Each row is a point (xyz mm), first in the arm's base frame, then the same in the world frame.
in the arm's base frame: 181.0 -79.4 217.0
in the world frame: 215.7 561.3 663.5
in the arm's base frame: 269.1 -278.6 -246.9
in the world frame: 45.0 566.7 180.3
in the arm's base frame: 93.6 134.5 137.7
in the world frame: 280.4 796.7 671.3
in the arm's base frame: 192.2 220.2 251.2
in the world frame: 432.2 755.7 743.6
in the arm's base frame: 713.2 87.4 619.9
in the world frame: 791.5 216.4 814.8
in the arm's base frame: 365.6 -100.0 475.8
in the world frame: 388.2 334.8 806.4
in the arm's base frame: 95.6 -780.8 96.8
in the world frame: -341.7 155.9 466.9
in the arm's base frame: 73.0 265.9 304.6
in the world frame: 389.8 831.6 851.2
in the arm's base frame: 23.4 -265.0 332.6
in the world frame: 4.0 465.9 800.4
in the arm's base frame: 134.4 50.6 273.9
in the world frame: 282.1 656.2 757.8
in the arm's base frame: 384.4 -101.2 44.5
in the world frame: 308.4 506.7 418.5
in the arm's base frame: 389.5 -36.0 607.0
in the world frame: 476.3 311.8 923.0
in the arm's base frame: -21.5 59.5 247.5
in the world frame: 171.9 759.7 804.7
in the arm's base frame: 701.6 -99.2 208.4
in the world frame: 569.8 263.6 423.8
